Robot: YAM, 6 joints.
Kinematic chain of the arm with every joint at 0, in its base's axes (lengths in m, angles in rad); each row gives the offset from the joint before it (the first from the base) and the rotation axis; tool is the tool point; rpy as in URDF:
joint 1: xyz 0 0 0.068 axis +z
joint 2: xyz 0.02 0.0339 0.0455 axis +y
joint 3: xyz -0.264 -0.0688 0 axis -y
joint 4: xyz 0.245 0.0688 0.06 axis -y
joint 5: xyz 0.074 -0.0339 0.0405 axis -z
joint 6: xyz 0.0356 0 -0.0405 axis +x
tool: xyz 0 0 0 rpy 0 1.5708 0
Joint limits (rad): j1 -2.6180..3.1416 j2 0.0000..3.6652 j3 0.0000..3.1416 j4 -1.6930..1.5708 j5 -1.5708..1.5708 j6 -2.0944..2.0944
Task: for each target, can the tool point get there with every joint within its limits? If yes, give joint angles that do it. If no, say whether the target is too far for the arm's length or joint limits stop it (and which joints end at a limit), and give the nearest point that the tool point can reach.
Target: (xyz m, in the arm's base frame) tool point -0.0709 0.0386 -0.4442
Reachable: no: joint limits stop it (at a limit: joint 2) | nearest point -0.1018 0.0554 -0.3551 | short by 0.096 m
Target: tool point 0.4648 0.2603 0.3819
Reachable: yes | joints 0.4528 2.5988 2.5517 1.1888 -1.0419 0.7801
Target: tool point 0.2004 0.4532 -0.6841
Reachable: no: too far | nearest point 0.1514 0.3425 -0.3578 | short by 0.348 m
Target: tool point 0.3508 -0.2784 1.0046
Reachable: no: too far | nearest point 0.2278 -0.1808 0.6777 | short by 0.363 m
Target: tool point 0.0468 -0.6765 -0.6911
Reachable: no: too far | nearest point 0.0306 -0.4423 -0.3235 | short by 0.436 m
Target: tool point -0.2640 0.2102 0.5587
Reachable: yes | joints -0.5934 0.4567 2.1420 0.2183 -0.8477 1.6579
